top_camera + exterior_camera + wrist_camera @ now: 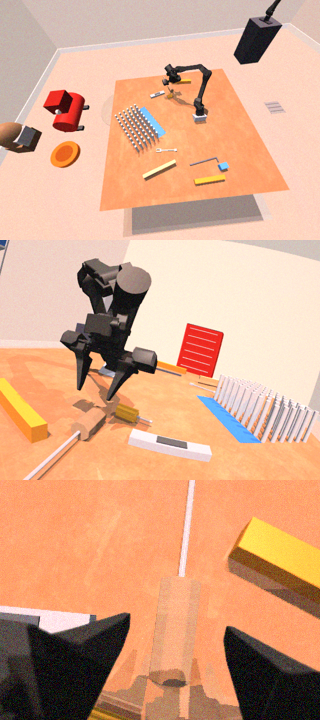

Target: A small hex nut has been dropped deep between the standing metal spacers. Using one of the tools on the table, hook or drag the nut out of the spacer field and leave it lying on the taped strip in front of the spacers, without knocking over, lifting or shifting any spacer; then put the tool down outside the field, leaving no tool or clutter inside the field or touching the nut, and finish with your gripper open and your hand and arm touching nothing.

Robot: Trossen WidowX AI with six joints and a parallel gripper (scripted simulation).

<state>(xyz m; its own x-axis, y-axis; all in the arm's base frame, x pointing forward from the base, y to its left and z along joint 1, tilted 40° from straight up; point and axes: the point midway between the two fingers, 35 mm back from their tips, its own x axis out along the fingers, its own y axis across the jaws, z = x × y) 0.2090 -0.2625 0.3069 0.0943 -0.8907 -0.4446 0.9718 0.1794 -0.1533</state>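
Now: the wooden-handled tool 10 cm to the right of my gripper tip, 6 cm below it and 2 cm ahead of it. Round my gripper tip: hex nut 43 cm to the left, 40 cm ahead, 7 cm below; blue taped strip 38 cm to the left, 25 cm ahead, 8 cm below; yellow-handled screwdriver 12 cm to the left, 6 cm below, 3 cm ahead.
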